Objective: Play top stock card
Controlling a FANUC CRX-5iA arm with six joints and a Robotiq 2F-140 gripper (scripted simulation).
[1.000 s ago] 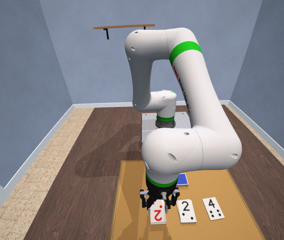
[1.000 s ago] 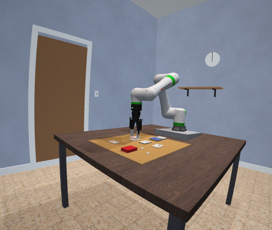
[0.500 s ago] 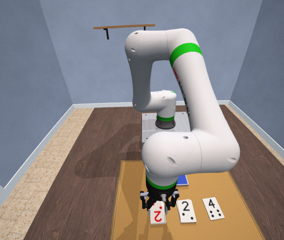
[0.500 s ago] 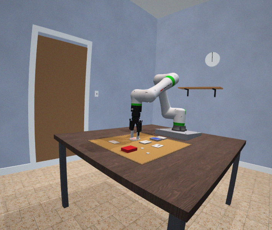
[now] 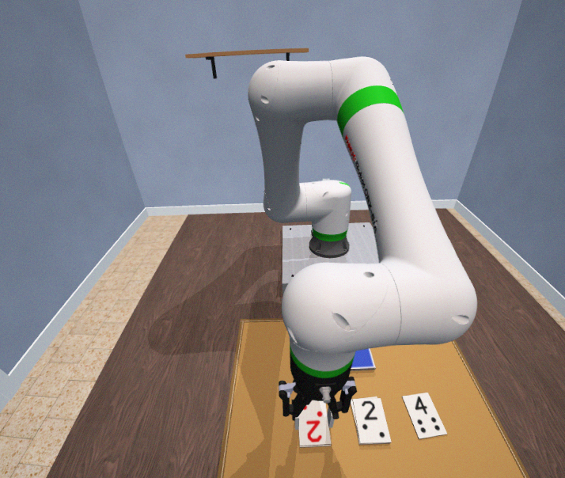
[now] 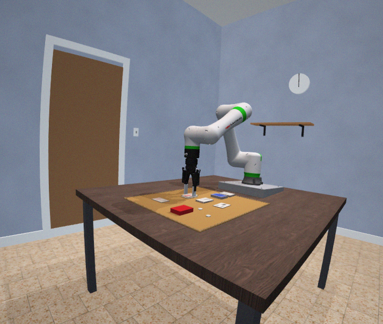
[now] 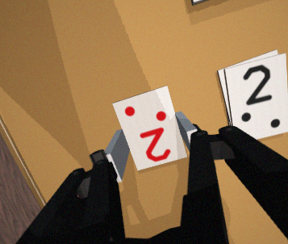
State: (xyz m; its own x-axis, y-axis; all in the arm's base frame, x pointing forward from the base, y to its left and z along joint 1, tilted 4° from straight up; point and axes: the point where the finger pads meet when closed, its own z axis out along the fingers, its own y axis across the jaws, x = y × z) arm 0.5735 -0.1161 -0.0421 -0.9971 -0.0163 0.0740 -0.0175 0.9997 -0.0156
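The card is 3 cm below my hand. Round my hand: tan card cloth (4 cm ahead, 11 cm to the left, 5 cm below); red box (25 cm ahead, 19 cm to the left, 3 cm below).
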